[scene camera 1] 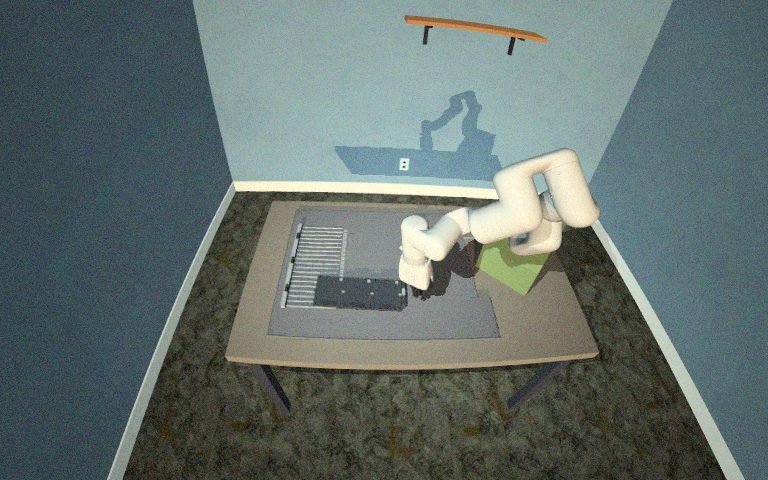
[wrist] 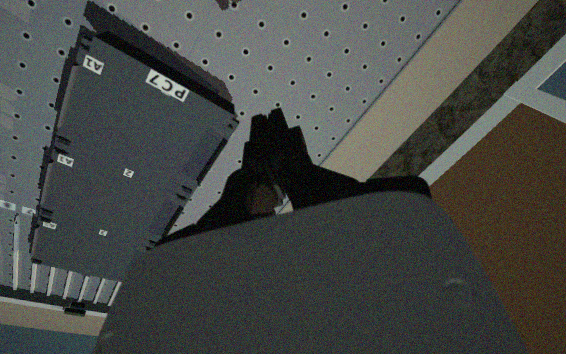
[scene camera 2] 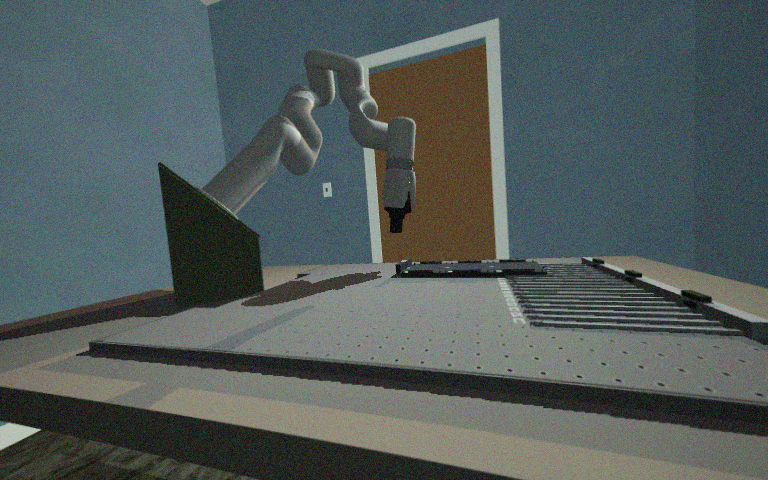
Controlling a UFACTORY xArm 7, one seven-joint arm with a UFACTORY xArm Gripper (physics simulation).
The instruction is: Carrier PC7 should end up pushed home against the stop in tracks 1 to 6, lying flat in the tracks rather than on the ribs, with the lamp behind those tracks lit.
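Pixels of known places: gripper, between the fingertips: (scene camera 1: 417,294) (wrist: 275,133) (scene camera 2: 395,232); arm's base, origin of its link: (scene camera 2: 214,206).
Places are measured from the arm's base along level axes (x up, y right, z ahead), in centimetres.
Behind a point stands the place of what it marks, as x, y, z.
Carrier PC7 (scene camera 1: 359,294) {-19.8, -33.5, 53.2} (scene camera 2: 470,268) {-19.8, -31.3, 55.0} (wrist: 135,140) {-19.8, -29.7, 45.5} is a long dark plate. Its far part lies over the ribbed tracks (scene camera 1: 320,254) (scene camera 2: 611,305) at their front side; its labelled end lies over the perforated board. Bare ribs show between its far end and the stop rail (scene camera 1: 283,300) {-19.3, -46.1, 77.3} (scene camera 2: 730,318) {-19.8, -9.7, 88.7} (wrist: 95,312) {-19.3, -43.4, 77.7}. I cannot tell whether it is down in the tracks or on the ribs. The lamp blocks (scene camera 1: 292,260) {-18.9, -28.3, 82.9} (scene camera 2: 633,273) {-18.8, -26.9, 83.1} (wrist: 75,309) {-19.2, -40.5, 78.4} look dark. My gripper (scene camera 2: 395,230) {-10.6, -33.3, 33.3} (wrist: 275,133) {-10.6, -33.3, 33.3} is shut and empty, raised above the board near the carrier's labelled end, apart from it.
The perforated board (scene camera 1: 385,328) {-20.9, -43.1, 40.4} (scene camera 2: 368,322) {-20.9, 5.0, 53.6} (wrist: 305,50) {-20.9, -33.9, 28.5} lies on the table (scene camera 1: 413,353) {-22.2, -48.5, 29.0} (wrist: 395,100) {-22.2, -45.0, 23.0}. A green slanted block (scene camera 1: 523,280) {-14.9, -10.8, -4.4} (scene camera 2: 209,249) {-10.5, 6.4, 10.4} stands under the arm's base. An orange shelf (scene camera 1: 475,27) is on the wall.
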